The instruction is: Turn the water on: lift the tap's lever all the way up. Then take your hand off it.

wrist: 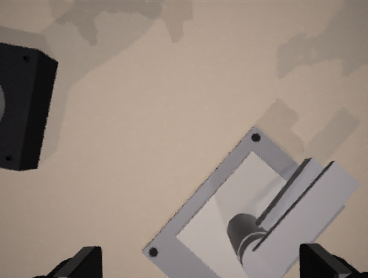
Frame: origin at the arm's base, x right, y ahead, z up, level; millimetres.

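Where they show: gripper, fingertip midpoint: (200, 267).
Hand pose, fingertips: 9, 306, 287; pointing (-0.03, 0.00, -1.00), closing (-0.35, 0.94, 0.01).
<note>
After its pixels a point has its place, as x, y, z.
The tap stands on a grey square base plate (207, 191) @(10, 329, -56) with a paler raised square, seen from above at the lower right of the wrist view. Its round post (241, 229) @(30, 374, 26) rises from the pale square. A broad, flat grey lever (306, 217) @(-13, 416, 92) extends from the post's top toward the upper right. A narrower bar, seemingly the spout (295, 192) @(-32, 420, 22), runs alongside and partly under it. The lever's tilt is hard to tell from this angle. My gripper (201, 261) @(9, 306, 287) is open and empty, its fingertips at the bottom corners. The tap shows between and ahead of them; the right fingertip overlaps the lever's side in view.
A black block (20, 110) @(-13, 65, -3) with small dark screw holes and part of a grey round shape stands at the left edge. A beige table top (135, 140) @(-24, 207, -64) lies beneath, with shadows across its upper part and beside the tap.
</note>
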